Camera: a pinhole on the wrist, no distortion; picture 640 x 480 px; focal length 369.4 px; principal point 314.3 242.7 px. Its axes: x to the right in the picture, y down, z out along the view. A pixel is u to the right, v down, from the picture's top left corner.
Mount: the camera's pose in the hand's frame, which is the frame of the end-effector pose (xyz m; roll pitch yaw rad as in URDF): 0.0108 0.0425 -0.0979 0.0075 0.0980 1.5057
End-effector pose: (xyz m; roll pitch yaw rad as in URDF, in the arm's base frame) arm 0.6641 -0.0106 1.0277 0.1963 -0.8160 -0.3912
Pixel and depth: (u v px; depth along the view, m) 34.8 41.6 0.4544
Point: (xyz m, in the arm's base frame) 0.4677 -0.2986 1.4270
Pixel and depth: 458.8 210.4 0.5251
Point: 0.4874 0.2894 1.3949
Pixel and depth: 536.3 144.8 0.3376
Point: 0.6446 0.2389 1.2960
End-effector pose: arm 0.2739 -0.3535 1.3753 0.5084 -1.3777 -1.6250
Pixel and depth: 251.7 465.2 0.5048
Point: 0.1183 0.0800 1.1616
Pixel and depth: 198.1 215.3 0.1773
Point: 0.2399 -0.2823 1.4120
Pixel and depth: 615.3 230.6 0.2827
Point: 0.4705 -0.0909 1.4683
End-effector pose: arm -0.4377 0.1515 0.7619 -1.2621 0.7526 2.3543
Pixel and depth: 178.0 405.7 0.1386
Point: -0.4462 0.0947 0.8009
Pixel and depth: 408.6 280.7 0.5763
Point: -0.7404 -0.2749 0.7126
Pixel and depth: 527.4 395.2 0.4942
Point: -0.5588 -0.3897 0.6887
